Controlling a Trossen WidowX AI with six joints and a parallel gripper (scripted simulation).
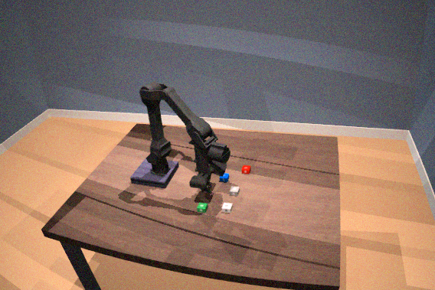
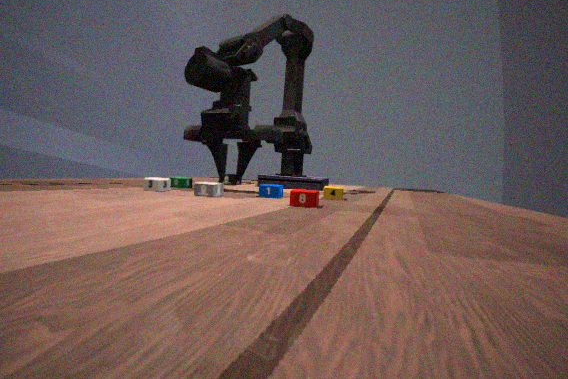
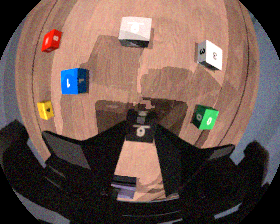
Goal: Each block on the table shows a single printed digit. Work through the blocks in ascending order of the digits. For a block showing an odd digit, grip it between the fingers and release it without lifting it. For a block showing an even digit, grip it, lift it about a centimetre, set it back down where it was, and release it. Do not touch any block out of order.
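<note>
My gripper tip is now 19 cm to the right of the red block marked 8, 9 cm short of it and 1 cm above it. The rest, counted from my gripper tip: dark block: right at my gripper tip; green block: 10 cm to the right, 3 cm ahead, 1 cm below; blue block marked 1: 10 cm to the left, 3 cm ahead, 1 cm below.
</note>
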